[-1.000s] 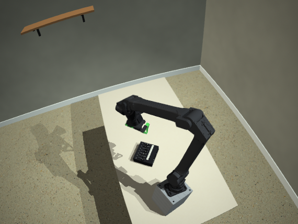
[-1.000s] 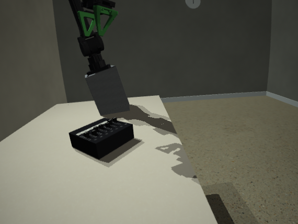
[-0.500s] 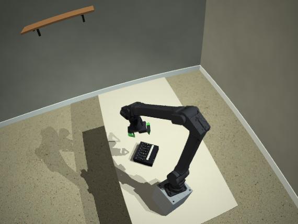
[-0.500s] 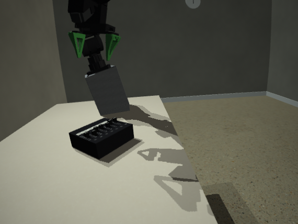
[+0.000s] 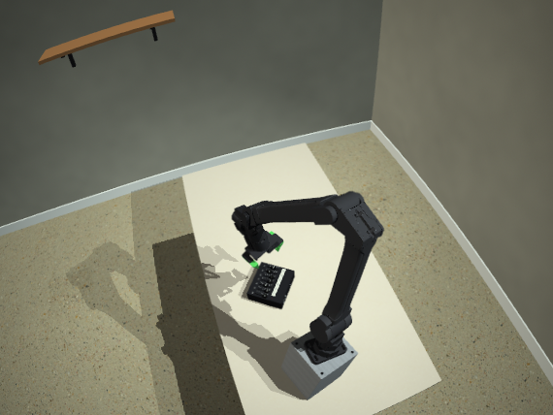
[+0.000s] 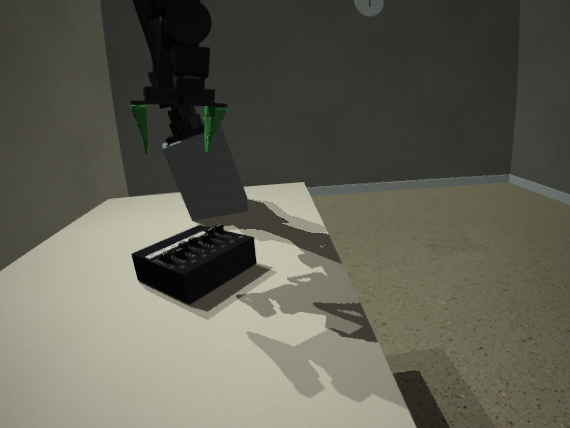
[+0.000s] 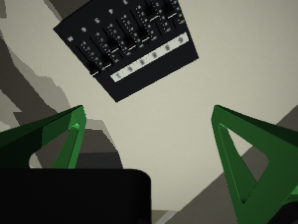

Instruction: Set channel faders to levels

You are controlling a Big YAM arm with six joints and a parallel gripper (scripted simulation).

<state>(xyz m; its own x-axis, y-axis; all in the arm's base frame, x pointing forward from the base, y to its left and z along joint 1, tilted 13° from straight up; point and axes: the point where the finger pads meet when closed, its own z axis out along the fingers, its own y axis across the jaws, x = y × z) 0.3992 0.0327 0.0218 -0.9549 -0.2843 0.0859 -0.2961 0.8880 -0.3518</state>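
The channel 2 fader lies 16 cm below my hand, 4 cm ahead of it and 2 cm to the right of it. Also, from my hand: master fader cap (16 cm below, 6 cm behind, 5 cm to the left); channel 1 fader cap (16 cm below, 5 cm ahead, 4 cm to the right).
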